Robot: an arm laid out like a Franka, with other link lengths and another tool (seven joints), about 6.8 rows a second.
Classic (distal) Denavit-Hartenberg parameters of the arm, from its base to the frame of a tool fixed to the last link. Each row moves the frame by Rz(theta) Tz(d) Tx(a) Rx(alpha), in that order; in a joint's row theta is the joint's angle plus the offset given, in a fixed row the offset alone. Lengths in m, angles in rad.
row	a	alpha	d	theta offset
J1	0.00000	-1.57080	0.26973	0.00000
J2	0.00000	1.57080	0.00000	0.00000
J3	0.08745	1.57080	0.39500	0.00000
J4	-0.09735	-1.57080	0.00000	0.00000
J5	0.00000	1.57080	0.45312	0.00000
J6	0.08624	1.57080	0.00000	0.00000
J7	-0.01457	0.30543	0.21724	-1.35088
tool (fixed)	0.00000	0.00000	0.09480	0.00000
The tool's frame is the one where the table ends.
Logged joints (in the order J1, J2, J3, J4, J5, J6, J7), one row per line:
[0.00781, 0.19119, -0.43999, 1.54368, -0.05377, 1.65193, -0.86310]
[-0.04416, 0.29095, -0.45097, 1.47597, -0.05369, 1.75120, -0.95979]
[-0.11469, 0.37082, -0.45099, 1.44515, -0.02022, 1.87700, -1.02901]
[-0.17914, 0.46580, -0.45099, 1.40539, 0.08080, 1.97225, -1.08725]
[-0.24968, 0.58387, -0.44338, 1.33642, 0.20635, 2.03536, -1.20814]
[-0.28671, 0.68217, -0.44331, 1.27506, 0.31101, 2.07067, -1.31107]
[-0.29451, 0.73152, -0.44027, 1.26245, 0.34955, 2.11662, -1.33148]
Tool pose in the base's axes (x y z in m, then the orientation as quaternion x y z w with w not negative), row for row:
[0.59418, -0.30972, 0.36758, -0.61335, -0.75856, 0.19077, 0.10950]
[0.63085, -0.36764, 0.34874, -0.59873, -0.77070, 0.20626, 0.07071]
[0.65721, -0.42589, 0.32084, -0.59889, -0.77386, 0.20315, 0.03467]
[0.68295, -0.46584, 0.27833, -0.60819, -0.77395, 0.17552, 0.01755]
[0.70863, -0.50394, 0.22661, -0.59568, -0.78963, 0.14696, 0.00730]
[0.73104, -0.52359, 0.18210, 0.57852, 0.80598, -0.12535, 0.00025]
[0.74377, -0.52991, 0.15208, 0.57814, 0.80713, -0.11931, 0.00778]
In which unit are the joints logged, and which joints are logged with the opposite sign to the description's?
The joints are logged in radians. Opposite sign: J4.
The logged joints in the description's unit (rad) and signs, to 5 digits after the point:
[0.00781, 0.19119, -0.43999, -1.54368, -0.05377, 1.65193, -0.86310]
[-0.04416, 0.29095, -0.45097, -1.47597, -0.05369, 1.75120, -0.95979]
[-0.11469, 0.37082, -0.45099, -1.44515, -0.02022, 1.87700, -1.02901]
[-0.17914, 0.46580, -0.45099, -1.40539, 0.08080, 1.97225, -1.08725]
[-0.24968, 0.58387, -0.44338, -1.33642, 0.20635, 2.03536, -1.20814]
[-0.28671, 0.68217, -0.44331, -1.27506, 0.31101, 2.07067, -1.31107]
[-0.29451, 0.73152, -0.44027, -1.26245, 0.34955, 2.11662, -1.33148]

